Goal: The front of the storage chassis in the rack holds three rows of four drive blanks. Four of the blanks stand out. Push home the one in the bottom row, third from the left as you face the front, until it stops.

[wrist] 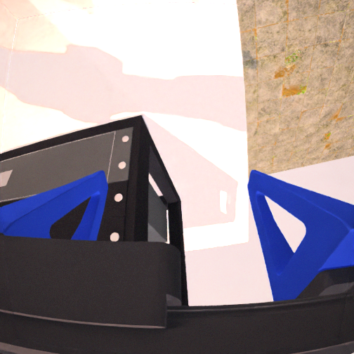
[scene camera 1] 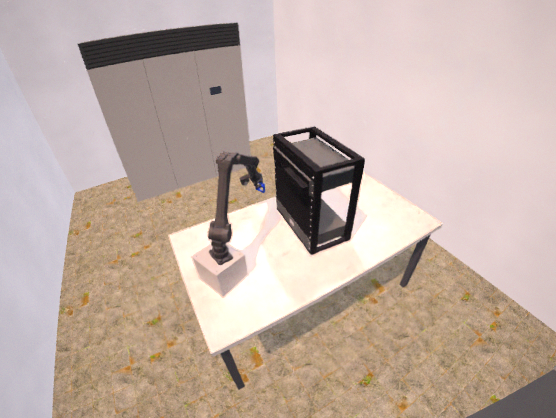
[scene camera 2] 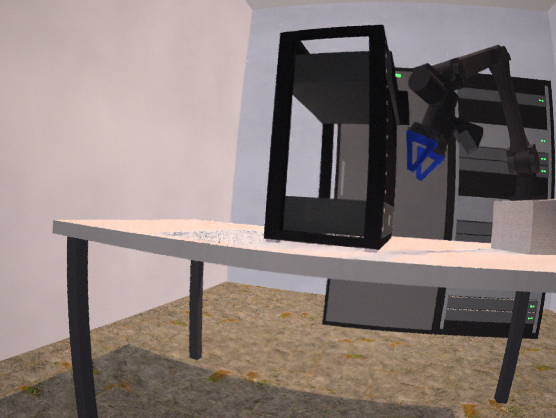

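Pixels of known places: gripper, fingertip midpoint: (scene camera 1: 262, 188) (scene camera 2: 414, 175); arm's base at its link origin: (scene camera 1: 220, 255) (scene camera 2: 527, 200).
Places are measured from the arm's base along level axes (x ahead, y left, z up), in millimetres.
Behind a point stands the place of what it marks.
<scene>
The black rack (scene camera 1: 316, 215) {x 488, y -208, z 134 mm} (scene camera 2: 376, 165) {x 622, y 277, z 22 mm} (wrist: 137, 200) stands upright on the table. A grey chassis (scene camera 1: 316, 150) {x 734, y 42, z 340 mm} (scene camera 2: 330, 75) {x 739, y 214, z 268 mm} sits in its upper part. A dark piece (scene camera 1: 299, 177) {x 483, y -78, z 312 mm} (scene camera 2: 403, 107) {x 499, y 41, z 254 mm} juts from the rack's front at upper height. The drive blanks cannot be made out in any view, so the third one in the bottom row cannot be told. My gripper (scene camera 1: 260, 188) {x 549, y 360, z -4 mm} (scene camera 2: 416, 174) {x 549, y 360, z -4 mm} (wrist: 177, 178) is open and empty, in the air in front of the rack, apart from it. In the wrist view the left finger overlaps the rack's front; the gripper's body hides more of it.
A lower grey unit (scene camera 1: 331, 225) {x 663, y -182, z -60 mm} (scene camera 2: 325, 215) {x 734, y 209, z -103 mm} (wrist: 65, 160) sits at the rack's bottom. The arm stands on a block (scene camera 1: 220, 272) {x -60, y -101, z 8 mm} (scene camera 2: 512, 225) {x 85, y 41, z -93 mm} on the white table (scene camera 1: 280, 295) {x 156, y -294, z -180 mm} (scene camera 2: 200, 251) {x 995, y 367, z -200 mm} (wrist: 200, 30). A grey cabinet (scene camera 1: 170, 125) stands against the wall behind.
</scene>
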